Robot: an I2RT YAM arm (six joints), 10 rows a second.
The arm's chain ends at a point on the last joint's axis. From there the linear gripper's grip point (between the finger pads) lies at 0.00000 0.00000 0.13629 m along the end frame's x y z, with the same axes.
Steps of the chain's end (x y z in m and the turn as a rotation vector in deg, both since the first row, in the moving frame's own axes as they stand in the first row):
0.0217, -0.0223, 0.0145, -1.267, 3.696, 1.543
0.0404, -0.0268, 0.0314, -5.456, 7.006, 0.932
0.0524, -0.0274, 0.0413, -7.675, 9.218, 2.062
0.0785, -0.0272, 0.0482, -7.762, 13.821, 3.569
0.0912, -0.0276, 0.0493, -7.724, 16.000, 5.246
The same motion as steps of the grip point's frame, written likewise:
0.0304, -0.0192, 0.0142, -1.267, 3.696, 1.543
0.0569, -0.0137, 0.0298, -5.456, 7.006, 0.932
0.0738, -0.0089, 0.0383, -7.675, 9.218, 2.062
0.1104, -0.0080, 0.0430, -7.762, 13.821, 3.569
0.1278, -0.0078, 0.0428, -7.724, 16.000, 5.246

